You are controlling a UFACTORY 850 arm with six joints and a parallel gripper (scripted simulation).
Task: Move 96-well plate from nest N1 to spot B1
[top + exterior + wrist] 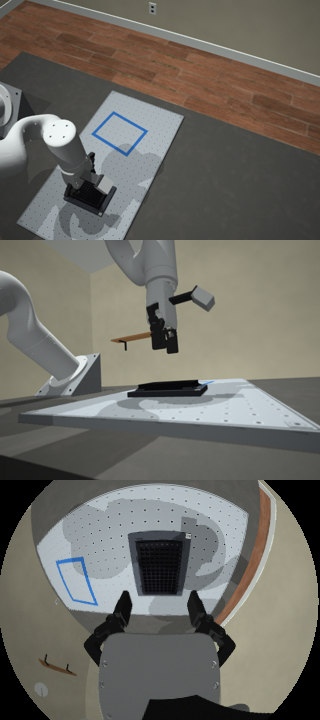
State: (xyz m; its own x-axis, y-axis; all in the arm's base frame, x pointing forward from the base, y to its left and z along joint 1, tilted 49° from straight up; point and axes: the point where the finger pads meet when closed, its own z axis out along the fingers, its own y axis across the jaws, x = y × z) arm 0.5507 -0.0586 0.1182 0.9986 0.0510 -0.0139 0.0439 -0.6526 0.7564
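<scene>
The black 96-well plate lies 90 mm below my hand. Round my hand: dark plate nest N1: 100 mm below.
</scene>
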